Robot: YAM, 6 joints.
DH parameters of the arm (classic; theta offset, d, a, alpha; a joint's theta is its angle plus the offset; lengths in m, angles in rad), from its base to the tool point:
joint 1: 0 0.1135 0.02 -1.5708
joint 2: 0 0 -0.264 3.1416
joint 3: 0.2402 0 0.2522 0
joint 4: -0.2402 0 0.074 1.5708
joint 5: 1.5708 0 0 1.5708
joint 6: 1.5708 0.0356 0 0
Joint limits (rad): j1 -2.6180..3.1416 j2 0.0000..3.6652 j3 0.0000..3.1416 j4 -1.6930..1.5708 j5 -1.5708..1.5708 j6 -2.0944..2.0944
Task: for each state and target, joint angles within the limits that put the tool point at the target. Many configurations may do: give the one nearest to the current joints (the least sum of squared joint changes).
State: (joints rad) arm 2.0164 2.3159 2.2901 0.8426 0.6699 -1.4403
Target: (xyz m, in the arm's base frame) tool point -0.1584 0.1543 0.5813
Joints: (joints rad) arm 2.4846 1.4164 1.6225 1.2353 0.7956 -1.4403
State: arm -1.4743 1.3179 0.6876 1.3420 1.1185 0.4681
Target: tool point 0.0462 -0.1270 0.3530
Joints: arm -0.9822 0.8337 0.4488 1.5023 1.1225 0.4681
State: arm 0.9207 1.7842 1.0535 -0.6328 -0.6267 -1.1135
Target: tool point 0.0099 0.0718 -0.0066
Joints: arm 1.1543 2.3931 0.3608 -0.5634 -0.5965 -1.1135
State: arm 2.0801 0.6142 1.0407 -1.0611 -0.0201 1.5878
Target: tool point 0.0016 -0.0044 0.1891
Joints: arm 2.0836 0.1591 0.5081 -1.6768 -0.0215 1.5878
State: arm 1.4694 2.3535 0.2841 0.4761 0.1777 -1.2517
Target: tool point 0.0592 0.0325 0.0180
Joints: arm 0.8718 1.8397 0.0000 0.0682 0.7552 -1.2517
